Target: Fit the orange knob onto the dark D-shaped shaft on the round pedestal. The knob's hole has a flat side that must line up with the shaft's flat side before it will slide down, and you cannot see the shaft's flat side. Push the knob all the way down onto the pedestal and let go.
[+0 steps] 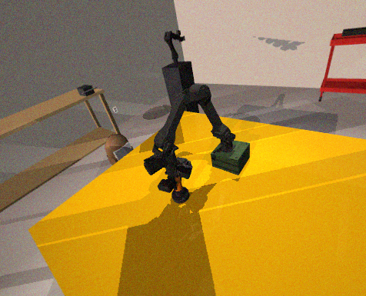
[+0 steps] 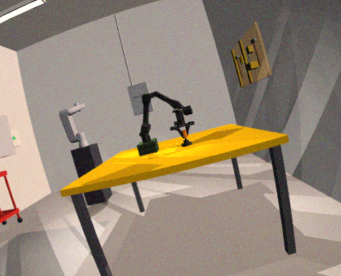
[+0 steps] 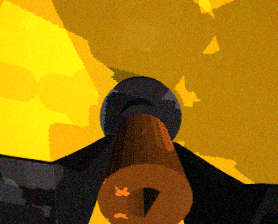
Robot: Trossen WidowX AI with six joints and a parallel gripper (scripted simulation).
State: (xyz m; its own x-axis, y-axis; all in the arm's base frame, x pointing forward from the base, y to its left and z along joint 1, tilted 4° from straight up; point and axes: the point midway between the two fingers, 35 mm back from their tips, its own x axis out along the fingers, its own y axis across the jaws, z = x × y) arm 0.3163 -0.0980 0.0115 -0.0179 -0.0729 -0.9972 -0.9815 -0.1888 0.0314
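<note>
Now: the orange knob 20 mm above my gripper tip. Also, from my gripper tip: pedestal (40 mm below).
</note>
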